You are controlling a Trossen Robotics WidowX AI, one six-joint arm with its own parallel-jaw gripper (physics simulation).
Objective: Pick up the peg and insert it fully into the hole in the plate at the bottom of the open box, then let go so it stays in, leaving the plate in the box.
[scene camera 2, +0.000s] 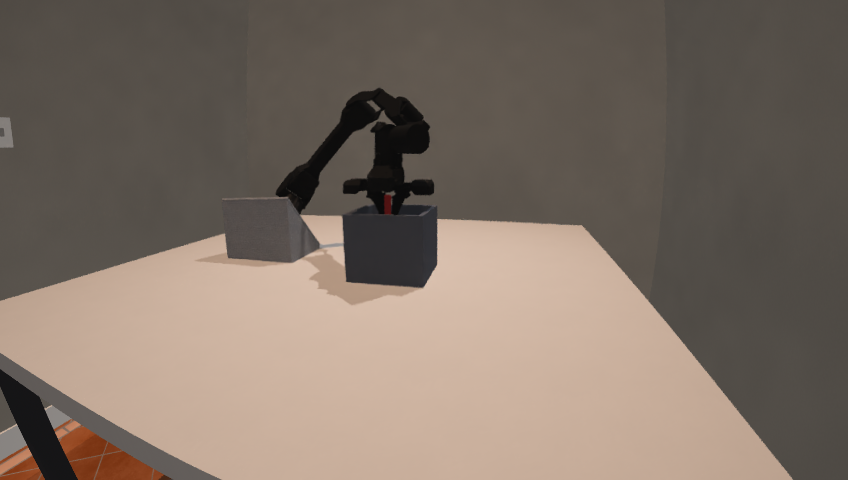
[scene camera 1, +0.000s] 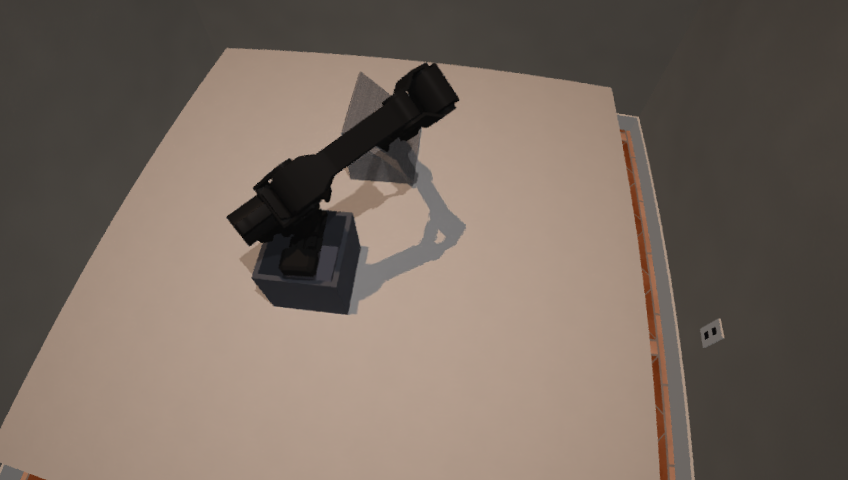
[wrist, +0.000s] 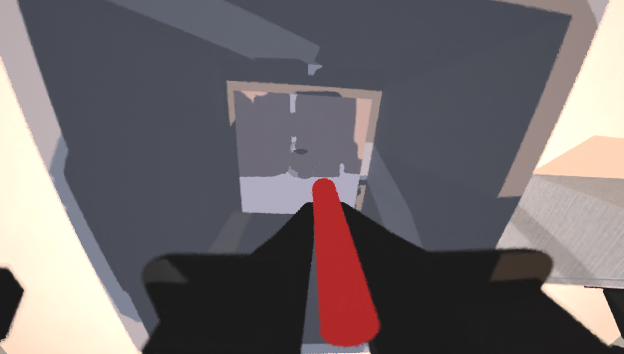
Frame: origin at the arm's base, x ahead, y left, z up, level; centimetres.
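Where they show: gripper, between the fingertips: (scene camera 1: 317, 248) (wrist: 324, 209); arm's base, origin of its link: (scene camera 2: 283, 218).
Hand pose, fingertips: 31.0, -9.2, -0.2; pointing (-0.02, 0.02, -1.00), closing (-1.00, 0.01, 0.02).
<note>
Things, the pixels of their top centre, and the offset from my fingertips, as dx, dy, dz. Level surfaces: height alone.
- red peg, centre of its top: (wrist: 353, 332) (scene camera 2: 387, 195) +0.1, -0.9, +6.9
- open dark box, centre of its top: (wrist: 299, 230) (scene camera 1: 303, 244) (scene camera 2: 392, 209) +1.4, -1.6, +4.0
- light plate, centre of its top: (wrist: 300, 162) (scene camera 1: 312, 263) +1.4, -1.6, -3.8
- table, height of its surface: dz -9.8
The red peg (scene camera 2: 387, 204) (wrist: 342, 270) is held roughly upright between the fingers. My gripper (scene camera 2: 387, 211) (wrist: 324, 209) is shut on the peg, with its fingertips reaching just below the rim of the open dark box (scene camera 1: 309, 295) (scene camera 2: 383, 249) (wrist: 125, 150). The light plate (wrist: 267, 195) lies at the box bottom, partly in shadow. Its hole (wrist: 300, 151) shows as a small dark oval, above and slightly left of the peg's far end in the wrist view. The peg's lower end is hidden by the box wall in scene camera 2. The arm covers the fingers and peg in scene camera 1.
A grey wedge-shaped block (scene camera 1: 361, 104) (scene camera 2: 258, 230) (wrist: 575, 225) stands on the table (scene camera 1: 476, 356) (scene camera 2: 476, 356) near the box, with part of the arm above it. The box walls rise around the fingertips on all sides.
</note>
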